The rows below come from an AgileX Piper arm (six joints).
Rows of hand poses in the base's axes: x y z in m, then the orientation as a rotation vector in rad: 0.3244 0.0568 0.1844 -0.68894 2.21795 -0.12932; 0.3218 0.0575 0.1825 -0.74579 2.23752 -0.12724; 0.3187 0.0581 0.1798 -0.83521 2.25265 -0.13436; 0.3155 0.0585 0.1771 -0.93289 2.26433 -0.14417; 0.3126 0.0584 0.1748 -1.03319 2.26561 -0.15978; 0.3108 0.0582 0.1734 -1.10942 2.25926 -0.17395; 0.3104 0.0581 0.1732 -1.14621 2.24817 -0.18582; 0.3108 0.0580 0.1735 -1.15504 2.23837 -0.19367; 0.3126 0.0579 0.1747 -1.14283 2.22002 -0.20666; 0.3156 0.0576 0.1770 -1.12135 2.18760 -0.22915; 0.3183 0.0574 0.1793 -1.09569 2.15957 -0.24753; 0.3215 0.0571 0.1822 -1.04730 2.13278 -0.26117
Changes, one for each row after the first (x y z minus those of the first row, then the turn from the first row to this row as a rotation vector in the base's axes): -0.0026 0.0007 -0.0019 -0.02278 0.03238 0.03408; -0.0057 0.0013 -0.0046 -0.06352 0.06836 0.08741; -0.0089 0.0017 -0.0073 -0.10877 0.10501 0.14503; -0.0118 0.0016 -0.0096 -0.15766 0.13435 0.20416; -0.0136 0.0014 -0.0110 -0.19557 0.15140 0.24971; -0.0140 0.0013 -0.0112 -0.21640 0.15216 0.27232; -0.0136 0.0012 -0.0109 -0.22400 0.14519 0.27834; -0.0118 0.0011 -0.0097 -0.22612 0.12233 0.27219; -0.0088 0.0008 -0.0074 -0.22979 0.08213 0.26134; -0.0061 0.0006 -0.0051 -0.22971 0.04516 0.24755; -0.0029 0.0003 -0.0022 -0.21785 0.00241 0.21990
